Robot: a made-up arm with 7 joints. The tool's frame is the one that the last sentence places.
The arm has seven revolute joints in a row. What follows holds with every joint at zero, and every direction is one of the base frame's. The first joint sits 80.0 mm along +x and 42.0 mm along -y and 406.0 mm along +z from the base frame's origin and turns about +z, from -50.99 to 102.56 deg. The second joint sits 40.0 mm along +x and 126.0 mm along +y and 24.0 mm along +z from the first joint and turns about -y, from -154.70 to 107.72 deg. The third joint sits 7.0 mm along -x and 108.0 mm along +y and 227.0 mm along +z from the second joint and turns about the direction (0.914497, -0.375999, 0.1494), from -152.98 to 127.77 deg. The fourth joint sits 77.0 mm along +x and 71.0 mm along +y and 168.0 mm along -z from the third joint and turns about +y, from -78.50 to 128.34 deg. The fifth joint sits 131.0 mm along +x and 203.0 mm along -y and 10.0 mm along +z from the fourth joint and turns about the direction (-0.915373, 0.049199, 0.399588), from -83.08 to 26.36 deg. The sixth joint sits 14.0 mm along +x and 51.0 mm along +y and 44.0 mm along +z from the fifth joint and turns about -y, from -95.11 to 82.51 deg. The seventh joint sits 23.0 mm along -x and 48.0 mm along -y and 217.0 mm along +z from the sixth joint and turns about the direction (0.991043, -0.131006, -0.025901), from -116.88 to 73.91 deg. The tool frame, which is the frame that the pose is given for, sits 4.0 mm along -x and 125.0 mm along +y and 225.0 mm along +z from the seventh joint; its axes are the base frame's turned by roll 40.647, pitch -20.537 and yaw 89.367 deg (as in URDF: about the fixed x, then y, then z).
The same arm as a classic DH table. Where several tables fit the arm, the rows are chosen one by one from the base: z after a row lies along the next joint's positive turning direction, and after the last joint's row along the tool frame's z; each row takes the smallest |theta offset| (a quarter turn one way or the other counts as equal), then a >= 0, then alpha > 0; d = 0 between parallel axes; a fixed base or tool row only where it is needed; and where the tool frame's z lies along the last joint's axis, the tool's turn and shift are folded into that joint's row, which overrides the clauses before.
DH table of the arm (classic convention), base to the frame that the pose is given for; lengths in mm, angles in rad. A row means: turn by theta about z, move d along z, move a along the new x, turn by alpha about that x. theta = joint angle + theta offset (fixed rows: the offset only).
base (fixed): d 0  theta offset -0.4834  a 90.4  alpha 0
joint 1: d 430  theta offset 0.4834  a 40  alpha 1.5708
joint 2: d -246  theta offset -1.4089  a -225.2  alpha -1.1853
joint 3: d 84.8  theta offset 0  a 178.2  alpha -1.9563
joint 4: d -106.4  theta offset 0.5735  a -61.6  alpha -1.5216
joint 5: d -111.4  theta offset 0  a -45.9  alpha -1.62
joint 6: d 1  theta offset 0.3855  a -216.3  alpha -1.4394
joint 7: d -219.2  theta offset -1.3172  a -175.1  alpha 0.85
tool (fixed): d 248.7  theta offset -2.9791  a 0  alpha 0
Joint limits (rad, base to tool): -0.8899..1.79 -2.7..1.8801 -2.67..2.23 -1.3701..2.24 -1.45..0.4601 -1.66..1.4401 -2.0399..1.29

